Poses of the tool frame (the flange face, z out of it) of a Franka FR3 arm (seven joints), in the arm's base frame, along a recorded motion.
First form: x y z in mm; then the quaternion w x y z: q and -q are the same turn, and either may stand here.
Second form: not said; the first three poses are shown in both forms.
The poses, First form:
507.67 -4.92 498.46 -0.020 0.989 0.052 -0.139
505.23 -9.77 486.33 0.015 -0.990 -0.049 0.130
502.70 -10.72 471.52 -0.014 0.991 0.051 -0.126
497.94 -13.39 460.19 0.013 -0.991 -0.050 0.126
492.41 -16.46 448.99 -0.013 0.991 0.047 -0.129
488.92 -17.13 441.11 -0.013 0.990 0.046 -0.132
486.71 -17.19 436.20 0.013 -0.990 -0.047 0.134
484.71 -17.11 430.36 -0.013 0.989 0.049 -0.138
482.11 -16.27 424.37 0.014 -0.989 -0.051 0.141
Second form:
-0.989 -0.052 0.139 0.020 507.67 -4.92 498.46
-0.990 -0.049 0.130 0.015 505.23 -9.77 486.33
-0.991 -0.051 0.126 0.014 502.70 -10.72 471.52
-0.991 -0.050 0.126 0.013 497.94 -13.39 460.19
-0.991 -0.047 0.129 0.013 492.41 -16.46 448.99
-0.990 -0.046 0.132 0.013 488.92 -17.13 441.11
-0.990 -0.047 0.134 0.013 486.71 -17.19 436.20
-0.989 -0.049 0.138 0.013 484.71 -17.11 430.36
-0.989 -0.051 0.141 0.014 482.11 -16.27 424.37

